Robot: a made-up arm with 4 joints.
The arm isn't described. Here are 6 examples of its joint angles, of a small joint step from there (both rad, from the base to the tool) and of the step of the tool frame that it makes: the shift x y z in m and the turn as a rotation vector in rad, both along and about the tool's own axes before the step.
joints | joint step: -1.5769 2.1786 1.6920 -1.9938 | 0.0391 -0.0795 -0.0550 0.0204
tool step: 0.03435 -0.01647 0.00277 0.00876 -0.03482 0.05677
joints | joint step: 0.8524 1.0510 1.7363 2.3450 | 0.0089 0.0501 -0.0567 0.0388
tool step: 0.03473 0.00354 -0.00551 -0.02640 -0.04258 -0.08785
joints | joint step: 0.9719 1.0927 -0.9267 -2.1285 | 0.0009 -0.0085 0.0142 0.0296
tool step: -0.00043 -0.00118 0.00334 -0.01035 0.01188 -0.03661
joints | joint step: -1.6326 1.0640 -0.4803 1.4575 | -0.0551 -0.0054 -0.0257 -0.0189
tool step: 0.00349 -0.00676 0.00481 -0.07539 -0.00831 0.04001
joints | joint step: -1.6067 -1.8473 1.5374 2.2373 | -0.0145 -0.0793 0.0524 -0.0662
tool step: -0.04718 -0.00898 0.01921 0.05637 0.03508 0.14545
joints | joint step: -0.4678 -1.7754 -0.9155 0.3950 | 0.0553 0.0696 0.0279 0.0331
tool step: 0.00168 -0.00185 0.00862 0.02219 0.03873 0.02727
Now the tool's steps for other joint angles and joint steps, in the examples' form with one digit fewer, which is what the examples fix.
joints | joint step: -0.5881 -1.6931 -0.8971 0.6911 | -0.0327 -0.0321 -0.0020 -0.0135
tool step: 0.0028 0.0035 -0.0030 0.0064 -0.0340 -0.0144
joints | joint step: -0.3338 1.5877 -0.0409 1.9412 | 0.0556 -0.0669 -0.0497 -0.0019
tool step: 0.0041 -0.0161 -0.0032 0.0296 -0.0600 -0.0034
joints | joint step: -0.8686 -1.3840 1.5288 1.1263 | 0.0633 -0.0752 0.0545 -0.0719
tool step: -0.0250 0.0330 -0.0152 -0.0121 -0.0056 0.1469
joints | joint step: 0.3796 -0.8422 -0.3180 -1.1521 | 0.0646 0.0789 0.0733 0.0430
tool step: 0.0102 -0.0054 0.0026 0.0134 -0.0912 -0.0642
